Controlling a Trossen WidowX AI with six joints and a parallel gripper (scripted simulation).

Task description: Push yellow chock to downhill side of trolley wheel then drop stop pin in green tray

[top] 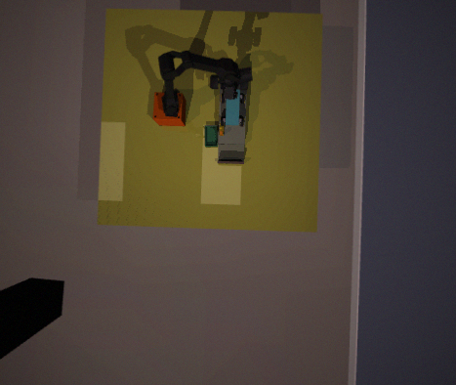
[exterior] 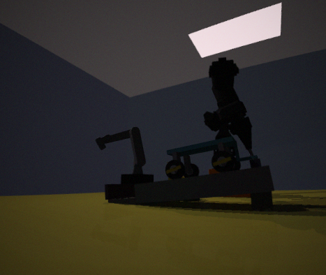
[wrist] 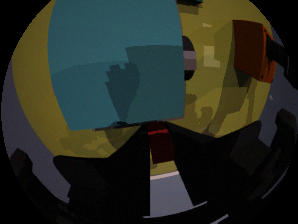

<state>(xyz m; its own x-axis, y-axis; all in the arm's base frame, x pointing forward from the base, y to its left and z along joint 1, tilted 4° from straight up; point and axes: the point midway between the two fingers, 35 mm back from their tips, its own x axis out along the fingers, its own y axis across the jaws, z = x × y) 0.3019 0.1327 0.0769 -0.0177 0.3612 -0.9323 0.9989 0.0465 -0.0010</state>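
Now: gripper tip 20 mm past the yellow chock, 220 mm to the left of it and 60 mm above it. From my gripper tip the other things lie so: red-headed stop pin (right at my gripper tip); then trolley (30 mm ahead, 110 mm to the right, 30 mm below).
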